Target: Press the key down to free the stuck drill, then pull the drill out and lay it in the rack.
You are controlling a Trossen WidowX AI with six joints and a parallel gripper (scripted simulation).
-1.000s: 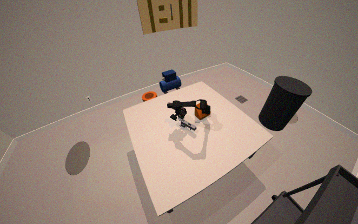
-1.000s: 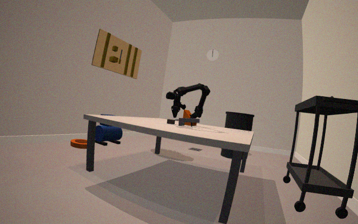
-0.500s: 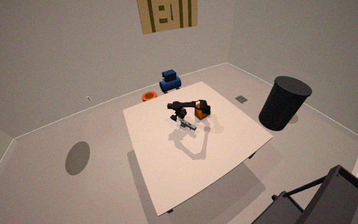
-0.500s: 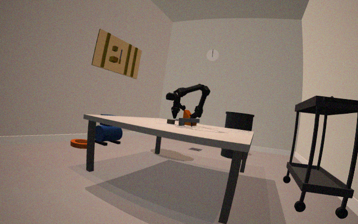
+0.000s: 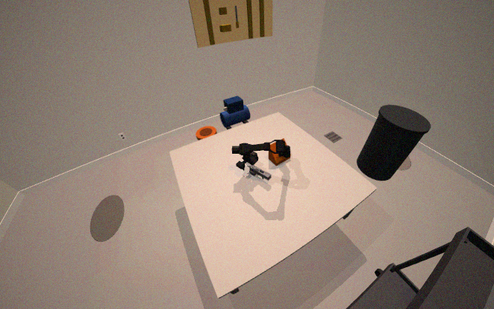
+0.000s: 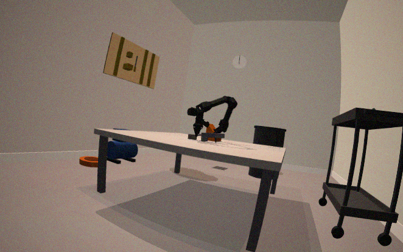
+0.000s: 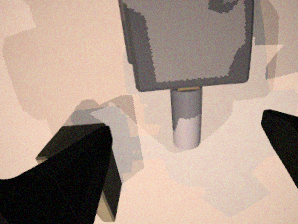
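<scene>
My gripper tip is now 30 mm past the drill, 60 mm to the right of it and 20 mm below it. Round my gripper tip: grey rack 50 mm behind, 70 mm to the right, 10 mm below; then grey block 50 mm behind, 110 mm to the left, 20 mm above.
</scene>
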